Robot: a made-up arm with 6 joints. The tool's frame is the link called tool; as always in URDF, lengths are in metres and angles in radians. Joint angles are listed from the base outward.
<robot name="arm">
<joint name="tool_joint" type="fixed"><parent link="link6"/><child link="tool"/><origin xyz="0 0 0"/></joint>
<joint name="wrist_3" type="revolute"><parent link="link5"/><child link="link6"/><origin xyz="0 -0.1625 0"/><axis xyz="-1 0 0"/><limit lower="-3.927" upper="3.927"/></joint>
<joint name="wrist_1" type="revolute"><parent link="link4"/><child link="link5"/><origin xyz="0.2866 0 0"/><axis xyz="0 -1 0"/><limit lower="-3.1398" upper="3.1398"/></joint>
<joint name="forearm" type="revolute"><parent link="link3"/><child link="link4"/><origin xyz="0 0 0"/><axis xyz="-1 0 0"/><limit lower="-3.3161" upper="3.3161"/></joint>
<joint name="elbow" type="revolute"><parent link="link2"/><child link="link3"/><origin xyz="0 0 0.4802"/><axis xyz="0 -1 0"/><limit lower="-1.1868" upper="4.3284"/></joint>
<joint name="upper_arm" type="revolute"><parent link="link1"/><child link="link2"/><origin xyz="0 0 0"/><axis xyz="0 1 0"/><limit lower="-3.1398" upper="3.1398"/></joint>
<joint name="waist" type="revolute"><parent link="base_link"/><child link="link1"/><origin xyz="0 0 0.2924"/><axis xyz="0 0 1"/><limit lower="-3.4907" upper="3.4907"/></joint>
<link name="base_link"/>
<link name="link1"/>
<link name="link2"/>
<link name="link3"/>
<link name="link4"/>
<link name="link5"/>
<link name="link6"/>
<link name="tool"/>
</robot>
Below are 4 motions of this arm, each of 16 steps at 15 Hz.
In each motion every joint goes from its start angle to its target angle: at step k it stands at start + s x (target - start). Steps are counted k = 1, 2, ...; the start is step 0. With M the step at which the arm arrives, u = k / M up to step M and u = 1 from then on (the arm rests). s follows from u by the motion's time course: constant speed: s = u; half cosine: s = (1 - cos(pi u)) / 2; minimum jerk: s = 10 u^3 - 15 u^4 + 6 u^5.
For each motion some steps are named. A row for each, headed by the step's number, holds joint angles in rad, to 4 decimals.
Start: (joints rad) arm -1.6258 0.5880 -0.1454 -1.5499 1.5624 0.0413
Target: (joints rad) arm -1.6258 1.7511 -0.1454 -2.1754 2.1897 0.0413
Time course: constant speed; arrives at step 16
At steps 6, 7, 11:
6: -1.6258 1.0242 -0.1454 -1.7845 1.7976 0.0413
7: -1.6258 1.0969 -0.1454 -1.8236 1.8368 0.0413
11: -1.6258 1.3876 -0.1454 -1.9799 1.9937 0.0413

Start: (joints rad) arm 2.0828 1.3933 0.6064 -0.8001 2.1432 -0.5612
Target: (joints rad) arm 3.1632 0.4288 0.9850 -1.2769 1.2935 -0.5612
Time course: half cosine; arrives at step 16
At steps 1, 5, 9, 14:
1: 2.0932 1.3840 0.6100 -0.8047 2.1350 -0.5612
5: 2.3229 1.1790 0.6905 -0.9061 1.9544 -0.5612
9: 2.7284 0.8170 0.8326 -1.0850 1.6355 -0.5612
14: 3.1221 0.4655 0.9706 -1.2588 1.3258 -0.5612

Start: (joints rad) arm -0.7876 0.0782 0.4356 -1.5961 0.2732 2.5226
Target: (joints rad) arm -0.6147 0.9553 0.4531 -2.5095 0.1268 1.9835
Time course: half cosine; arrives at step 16
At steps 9, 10, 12, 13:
9: -0.6843 0.6023 0.4461 -2.1419 0.1857 2.2005
10: -0.6681 0.6846 0.4477 -2.2276 0.1720 2.1499
12: -0.6400 0.8269 0.4505 -2.3757 0.1482 2.0624
13: -0.6293 0.8814 0.4516 -2.4325 0.1391 2.0289

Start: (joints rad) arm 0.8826 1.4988 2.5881 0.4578 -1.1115 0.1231
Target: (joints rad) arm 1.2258 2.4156 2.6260 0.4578 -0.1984 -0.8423
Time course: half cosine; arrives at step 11
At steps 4, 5, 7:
4: 0.9829 1.7668 2.5992 0.4578 -0.8446 -0.1591
5: 1.0298 1.8920 2.6044 0.4578 -0.7199 -0.2909
7: 1.1255 2.1476 2.6149 0.4578 -0.4653 -0.5601

